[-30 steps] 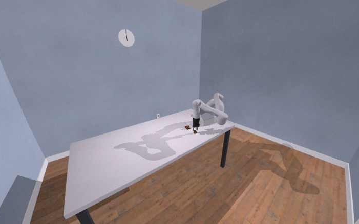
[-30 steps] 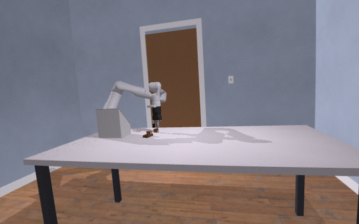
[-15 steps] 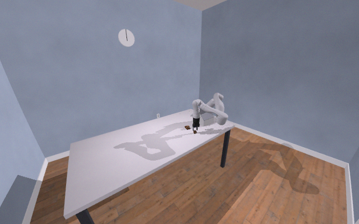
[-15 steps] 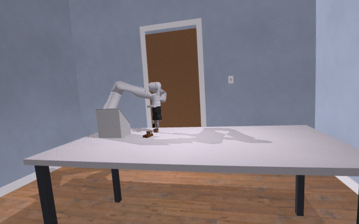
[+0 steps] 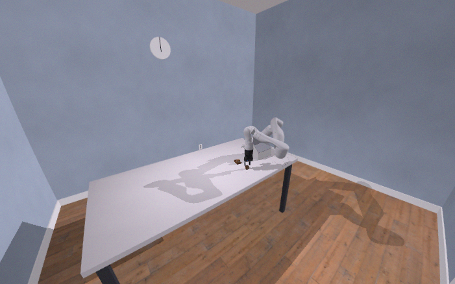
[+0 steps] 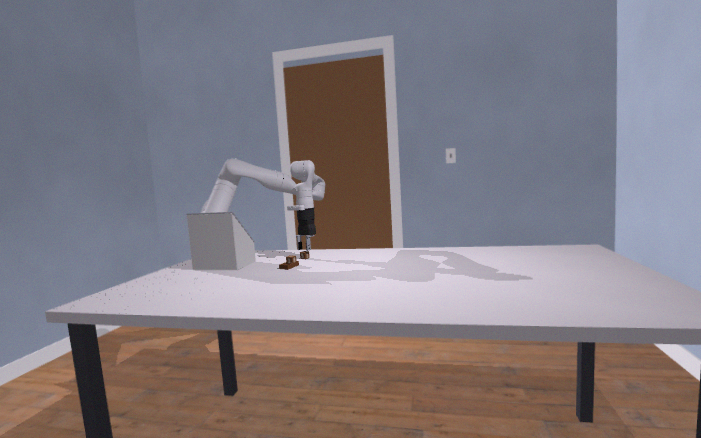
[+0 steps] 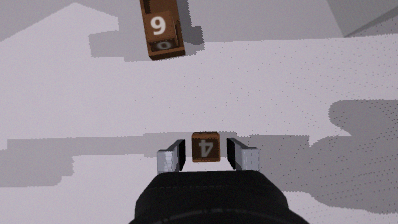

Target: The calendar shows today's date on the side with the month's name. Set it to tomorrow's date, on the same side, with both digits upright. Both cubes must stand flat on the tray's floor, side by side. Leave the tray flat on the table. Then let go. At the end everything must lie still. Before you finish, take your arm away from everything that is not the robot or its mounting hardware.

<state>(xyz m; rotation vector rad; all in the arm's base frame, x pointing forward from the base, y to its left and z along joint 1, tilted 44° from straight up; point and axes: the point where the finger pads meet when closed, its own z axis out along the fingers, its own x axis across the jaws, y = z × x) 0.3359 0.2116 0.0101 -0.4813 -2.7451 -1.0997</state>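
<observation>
Now: the brown cube 40 mm below my hand.
</observation>
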